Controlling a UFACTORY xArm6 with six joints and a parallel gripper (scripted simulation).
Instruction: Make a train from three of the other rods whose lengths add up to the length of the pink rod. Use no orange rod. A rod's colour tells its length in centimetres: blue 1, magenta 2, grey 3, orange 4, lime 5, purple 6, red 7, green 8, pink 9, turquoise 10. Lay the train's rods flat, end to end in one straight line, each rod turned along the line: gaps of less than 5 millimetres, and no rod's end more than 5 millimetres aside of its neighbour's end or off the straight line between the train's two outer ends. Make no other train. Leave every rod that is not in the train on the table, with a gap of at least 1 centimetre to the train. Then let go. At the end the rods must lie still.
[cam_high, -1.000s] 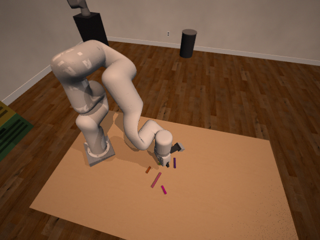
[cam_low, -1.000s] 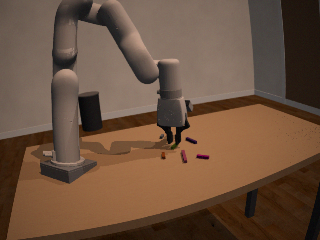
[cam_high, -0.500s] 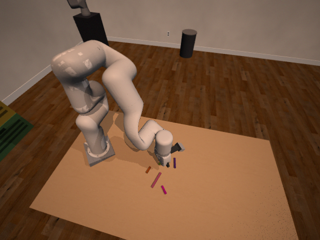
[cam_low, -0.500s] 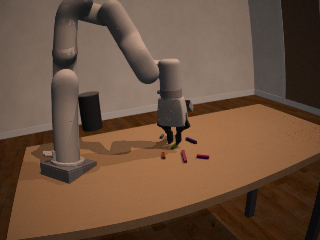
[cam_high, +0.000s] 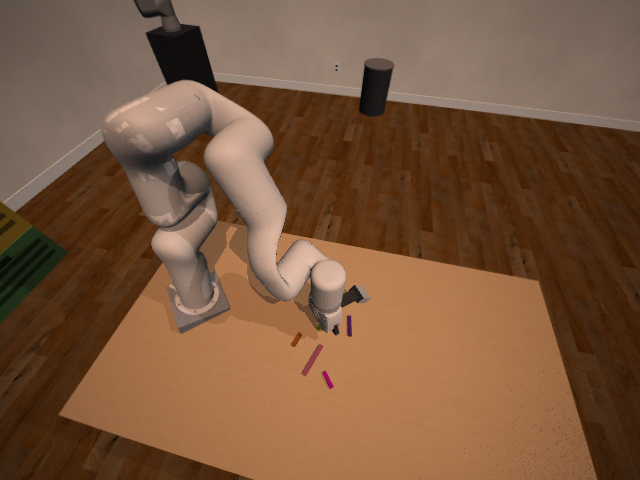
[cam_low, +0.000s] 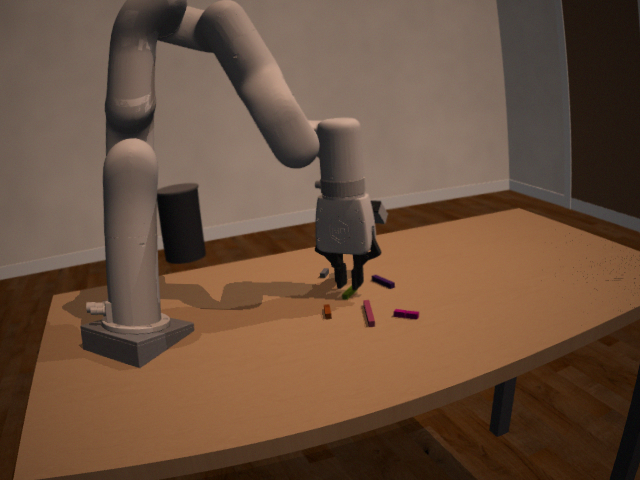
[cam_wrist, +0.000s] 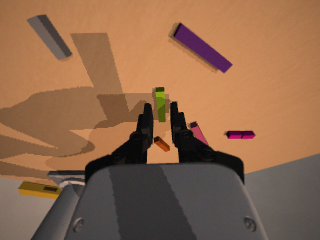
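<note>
Now: hand 3 cm above the lime rod. From my hand the other things lie so: purple rod (7 cm ahead, 2 cm to the left, 3 cm below); orange rod (6 cm behind, 7 cm to the right, 3 cm below); pink rod (10 cm to the right, 3 cm below).
</note>
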